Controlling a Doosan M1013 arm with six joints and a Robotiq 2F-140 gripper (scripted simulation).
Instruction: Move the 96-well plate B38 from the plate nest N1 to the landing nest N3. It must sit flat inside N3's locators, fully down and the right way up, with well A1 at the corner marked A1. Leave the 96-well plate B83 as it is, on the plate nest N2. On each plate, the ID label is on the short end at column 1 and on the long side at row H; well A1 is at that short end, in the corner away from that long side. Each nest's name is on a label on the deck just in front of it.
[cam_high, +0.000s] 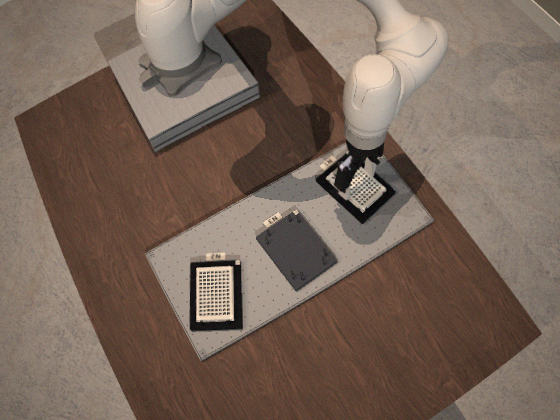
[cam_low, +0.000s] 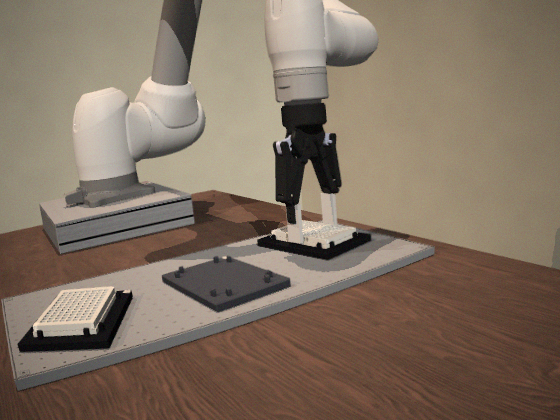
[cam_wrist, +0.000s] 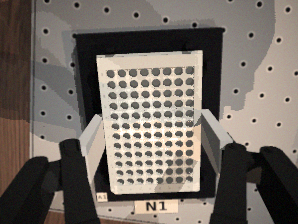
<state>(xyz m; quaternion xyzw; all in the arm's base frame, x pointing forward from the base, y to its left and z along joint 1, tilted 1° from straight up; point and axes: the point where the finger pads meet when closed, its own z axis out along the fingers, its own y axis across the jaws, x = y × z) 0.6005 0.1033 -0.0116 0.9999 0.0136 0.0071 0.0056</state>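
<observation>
Right now the white 96-well plate B38 is 20 mm below my hand. The rest, counted from my hand: N1 label (100 mm behind, 40 mm below); then dark grey landing nest N3 (220 mm to the right, 40 mm below, 20 mm ahead); then black plate nest N1 (40 mm below).
</observation>
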